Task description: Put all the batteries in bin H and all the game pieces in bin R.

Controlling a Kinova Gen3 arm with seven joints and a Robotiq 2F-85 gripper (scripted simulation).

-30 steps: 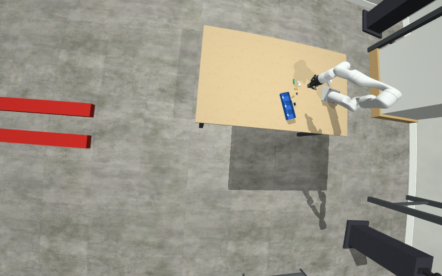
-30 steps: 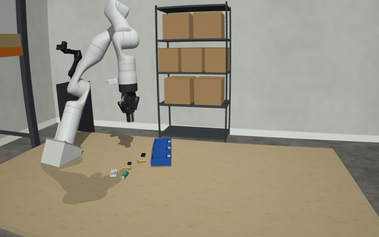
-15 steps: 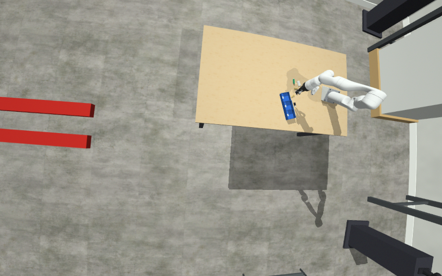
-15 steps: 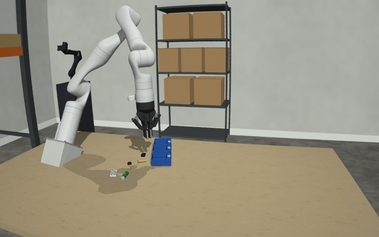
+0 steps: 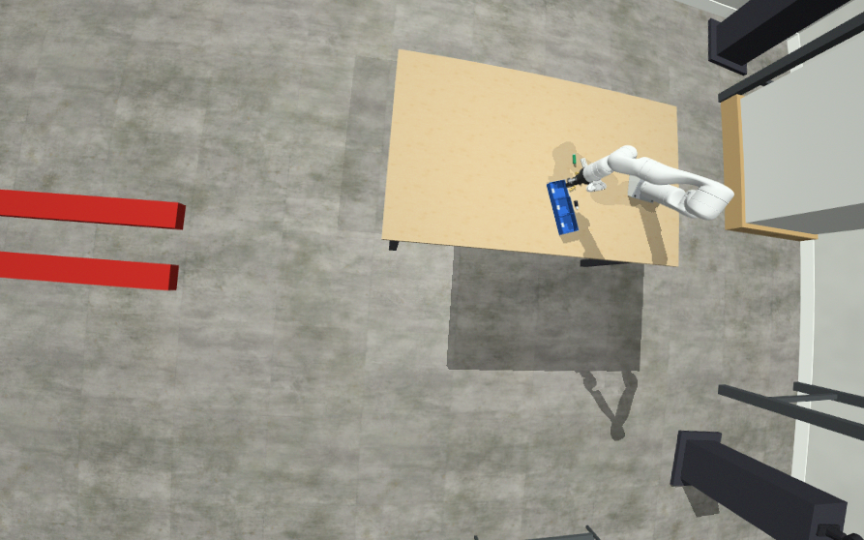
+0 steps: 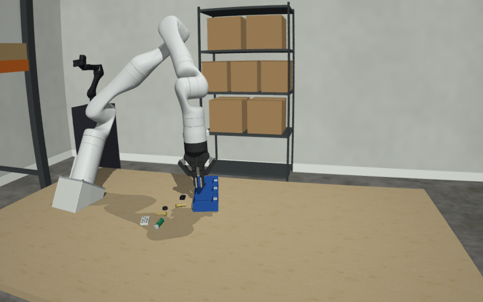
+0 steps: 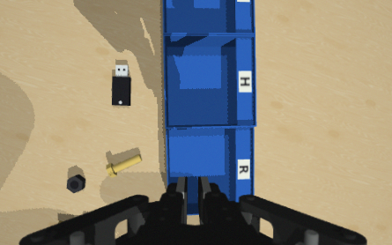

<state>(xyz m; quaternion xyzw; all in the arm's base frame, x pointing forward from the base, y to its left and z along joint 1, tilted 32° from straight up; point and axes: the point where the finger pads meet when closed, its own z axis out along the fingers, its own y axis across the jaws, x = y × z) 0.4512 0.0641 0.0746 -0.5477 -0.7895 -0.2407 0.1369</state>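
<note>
Now: the blue three-part bin 9 cm to the left of my hand, 7 cm below it and 1 cm behind it. Also, from my hand: green battery: 17 cm to the right, 8 cm below, 6 cm behind; black nut: 11 cm behind, 9 cm below, 6 cm to the right; black piece: 10 cm behind, 9 cm below, 6 cm to the left.
</note>
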